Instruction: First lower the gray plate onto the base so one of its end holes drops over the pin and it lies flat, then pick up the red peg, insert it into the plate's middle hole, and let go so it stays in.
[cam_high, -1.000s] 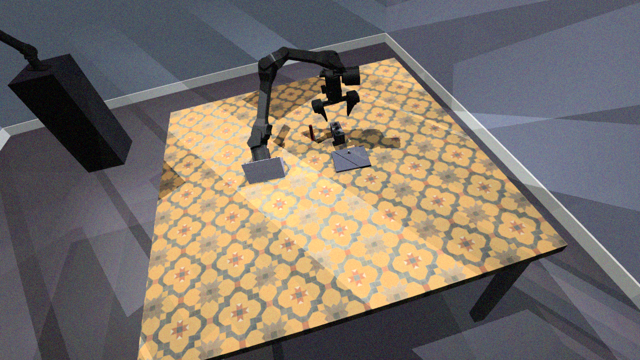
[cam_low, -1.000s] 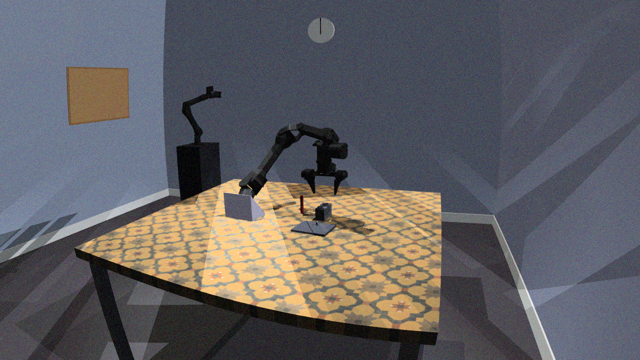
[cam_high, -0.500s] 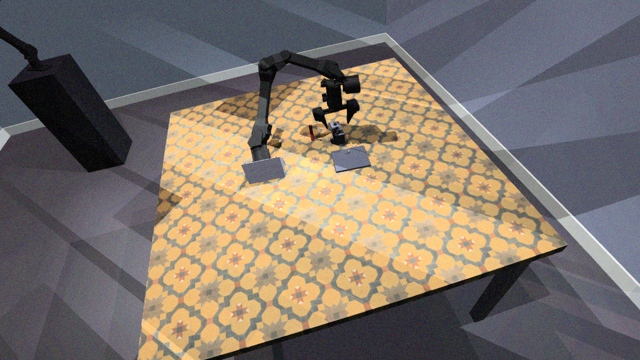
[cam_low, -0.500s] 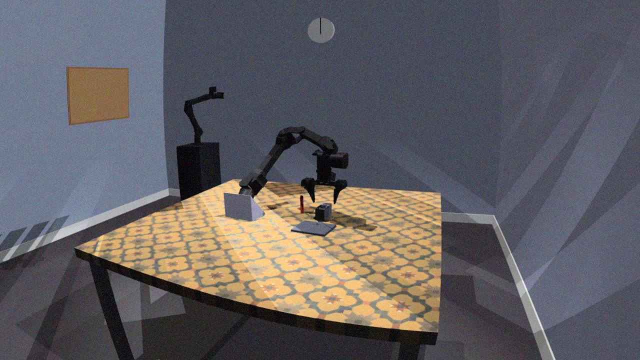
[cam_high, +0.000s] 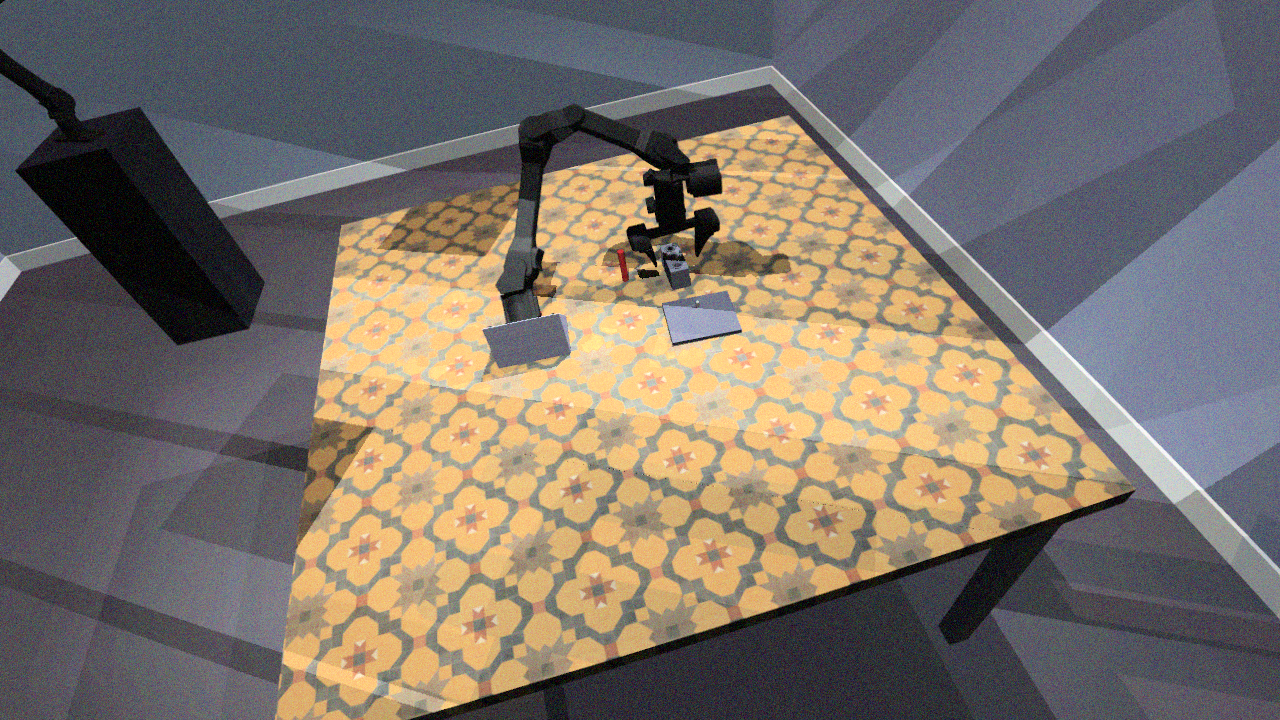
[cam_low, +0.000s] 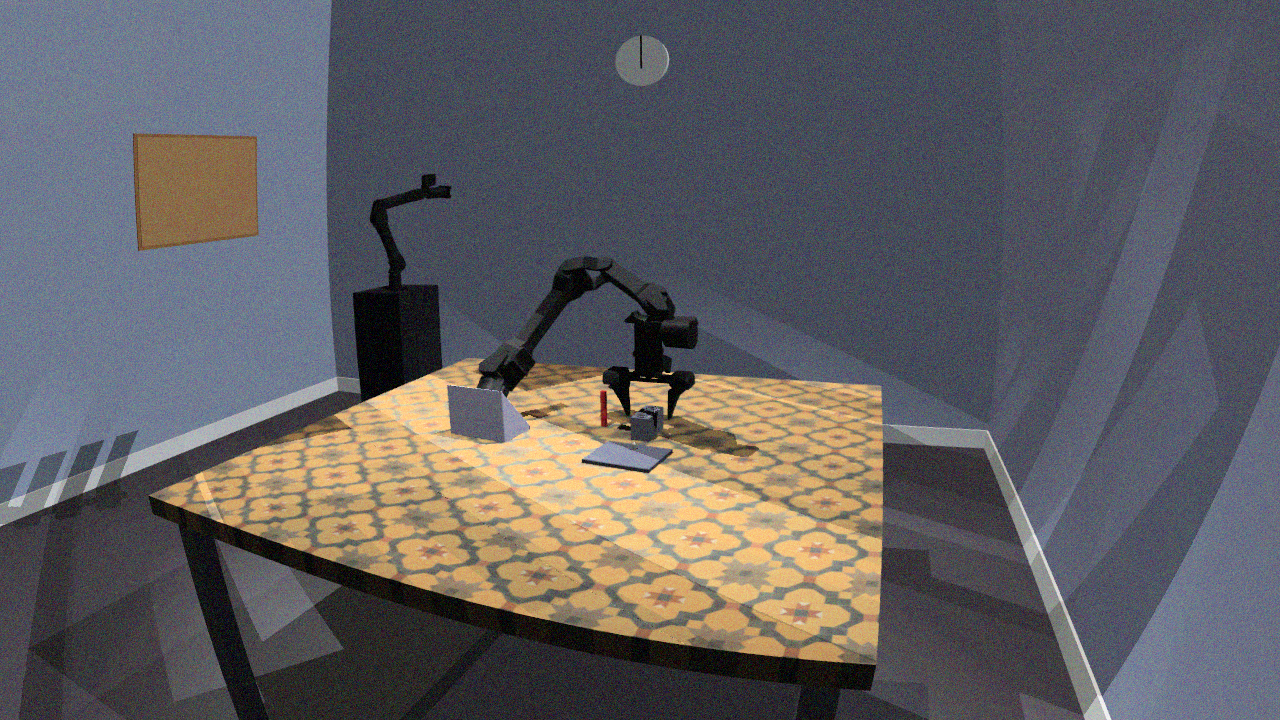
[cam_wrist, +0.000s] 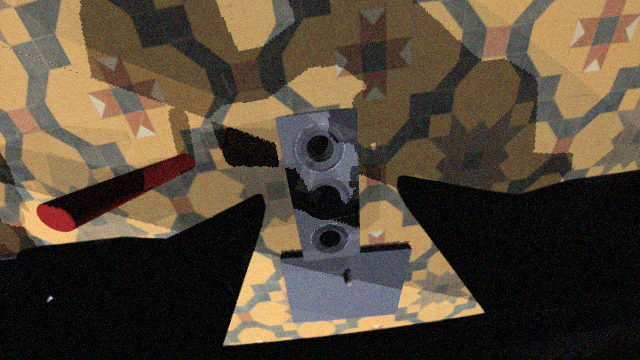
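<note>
Right now the gray plate is right at my gripper tip. Also, from my gripper tip: red peg: 11 cm behind, 2 cm to the left; flat square base: 1 cm ahead, 14 cm to the right, 3 cm below.
</note>
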